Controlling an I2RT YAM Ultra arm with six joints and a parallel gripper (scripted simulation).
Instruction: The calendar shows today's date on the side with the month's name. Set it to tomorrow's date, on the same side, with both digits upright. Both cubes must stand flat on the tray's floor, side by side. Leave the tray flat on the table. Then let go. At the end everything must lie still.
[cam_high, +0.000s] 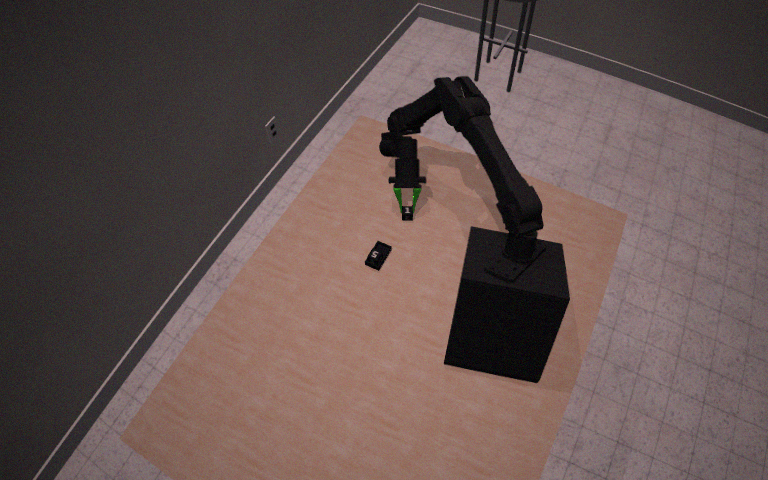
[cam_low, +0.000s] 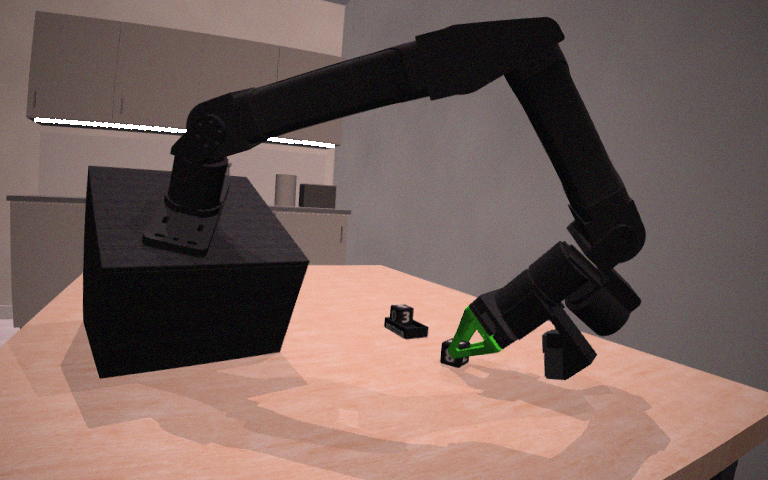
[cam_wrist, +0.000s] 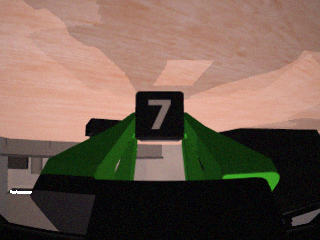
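The black cube is 1 cm to the left of my hand and 1 cm below it. The rest, counted from my hand: black tray (2 cm behind, 16 cm to the left, 1 cm below).
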